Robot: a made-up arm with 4 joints. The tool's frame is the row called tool. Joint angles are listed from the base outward. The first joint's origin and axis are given. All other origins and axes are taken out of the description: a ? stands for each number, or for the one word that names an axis. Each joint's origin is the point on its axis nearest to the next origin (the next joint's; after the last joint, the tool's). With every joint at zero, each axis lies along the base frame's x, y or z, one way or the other. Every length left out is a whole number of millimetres.
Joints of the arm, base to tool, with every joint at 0 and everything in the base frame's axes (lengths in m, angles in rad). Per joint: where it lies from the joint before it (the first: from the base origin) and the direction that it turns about. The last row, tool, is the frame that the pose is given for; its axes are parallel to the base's.
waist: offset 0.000 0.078 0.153 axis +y
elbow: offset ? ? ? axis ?
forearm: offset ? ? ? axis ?
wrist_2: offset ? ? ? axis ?
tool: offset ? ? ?
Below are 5 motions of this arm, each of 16 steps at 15 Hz.
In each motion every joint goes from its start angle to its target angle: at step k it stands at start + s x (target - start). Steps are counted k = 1, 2, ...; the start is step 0. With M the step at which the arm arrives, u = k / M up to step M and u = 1 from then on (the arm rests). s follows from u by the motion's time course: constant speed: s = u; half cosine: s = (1 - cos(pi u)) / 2; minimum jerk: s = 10 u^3 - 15 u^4 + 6 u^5.
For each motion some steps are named. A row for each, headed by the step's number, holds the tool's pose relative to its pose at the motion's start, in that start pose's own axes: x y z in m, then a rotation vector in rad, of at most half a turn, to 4 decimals.
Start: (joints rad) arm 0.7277 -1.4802 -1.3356 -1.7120
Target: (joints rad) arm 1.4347 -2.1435 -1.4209 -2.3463
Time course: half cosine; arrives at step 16
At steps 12, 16:
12: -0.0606 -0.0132 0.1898 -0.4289 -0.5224 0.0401
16: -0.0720 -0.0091 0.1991 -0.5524 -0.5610 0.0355

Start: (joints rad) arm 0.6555 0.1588 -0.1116 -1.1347
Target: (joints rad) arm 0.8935 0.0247 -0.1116 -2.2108
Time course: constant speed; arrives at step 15
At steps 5, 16:
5: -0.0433 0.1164 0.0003 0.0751 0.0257 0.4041
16: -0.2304 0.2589 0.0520 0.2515 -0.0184 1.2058

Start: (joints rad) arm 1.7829 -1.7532 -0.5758 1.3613
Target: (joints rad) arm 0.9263 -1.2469 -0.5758 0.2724
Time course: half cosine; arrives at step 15
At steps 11, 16:
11: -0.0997 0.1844 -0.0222 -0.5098 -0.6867 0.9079
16: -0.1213 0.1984 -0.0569 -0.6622 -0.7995 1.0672

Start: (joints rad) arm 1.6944 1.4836 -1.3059 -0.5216
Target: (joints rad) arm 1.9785 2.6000 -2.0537 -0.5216
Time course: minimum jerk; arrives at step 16
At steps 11, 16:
11: -0.0560 0.0597 -0.1632 -1.1223 -0.1094 0.2678
16: -0.0830 0.0602 -0.2166 -1.3564 -0.1414 0.3975

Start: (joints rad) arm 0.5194 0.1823 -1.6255 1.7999
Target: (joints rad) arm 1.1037 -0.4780 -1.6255 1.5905
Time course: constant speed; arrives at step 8
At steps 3, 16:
3: 0.0083 0.0466 -0.0228 -0.2620 0.2012 0.0771
16: 0.0015 0.0809 -0.0820 -0.6623 0.5572 0.0736

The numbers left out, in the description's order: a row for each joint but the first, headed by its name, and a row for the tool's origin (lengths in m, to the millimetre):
elbow: xyz -0.026 0.000 -0.150, axis -z
forearm: xyz -0.005 0.118 0.000, axis +y
wrist_2: xyz 0.047 0.000 0.070, axis -z
tool: xyz 0.278 0.042 0.000

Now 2 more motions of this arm.
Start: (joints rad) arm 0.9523 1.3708 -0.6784 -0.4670
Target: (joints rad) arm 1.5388 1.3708 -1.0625 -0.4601
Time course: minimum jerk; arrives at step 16
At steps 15, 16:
15: -0.1185 0.0869 -0.0333 -0.4461 -0.0636 0.4326
16: -0.1188 0.0870 -0.0334 -0.4469 -0.0638 0.4337

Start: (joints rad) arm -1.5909 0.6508 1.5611 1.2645
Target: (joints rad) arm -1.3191 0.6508 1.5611 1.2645
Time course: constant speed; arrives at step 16
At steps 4, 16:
4: 0.0111 -0.0083 -0.0172 -0.0517 0.0159 -0.0412
16: 0.0404 -0.0411 -0.0665 -0.2067 0.0637 -0.1647

